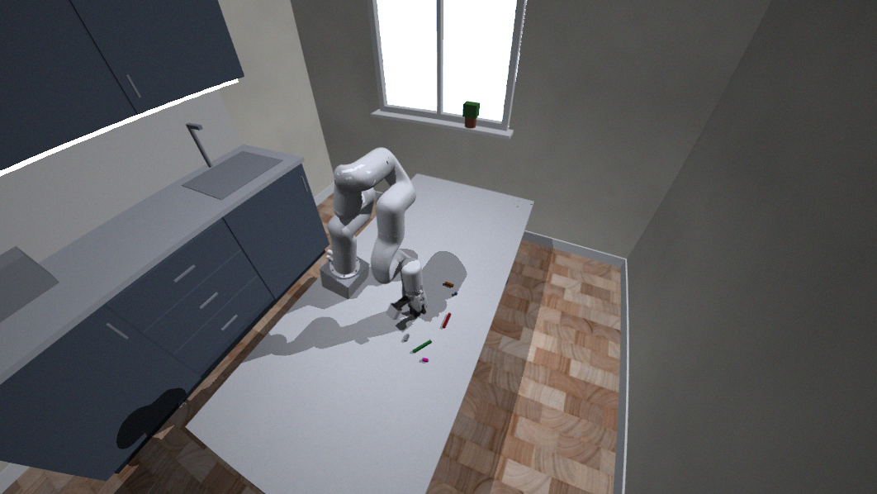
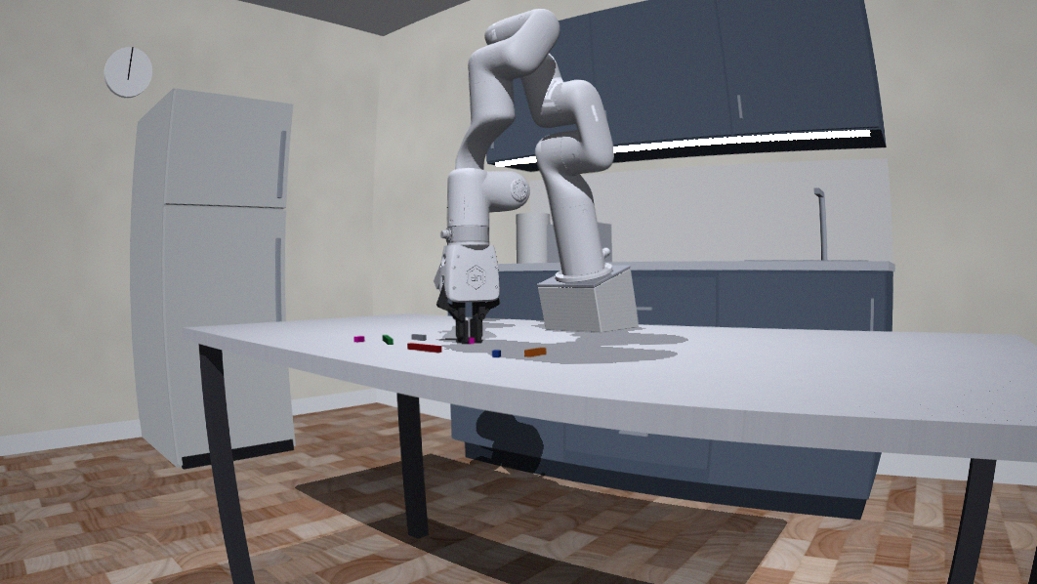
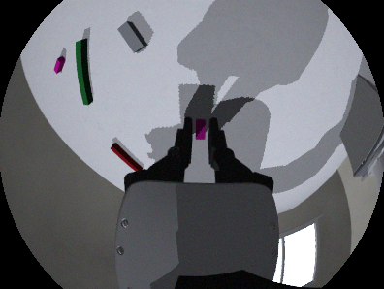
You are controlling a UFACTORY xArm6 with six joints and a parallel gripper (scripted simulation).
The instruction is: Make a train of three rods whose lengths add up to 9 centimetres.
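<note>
Right now my hand is 110 mm to the left of the grey rod, 20 mm above it and 10 mm short of it. The rest, counted from my hand: red rod 130 mm ahead, 20 mm to the left, 20 mm below; then small blue rod 160 mm to the left, 120 mm ahead, 20 mm below; then green rod 130 mm to the right, 90 mm ahead, 20 mm below.
</note>
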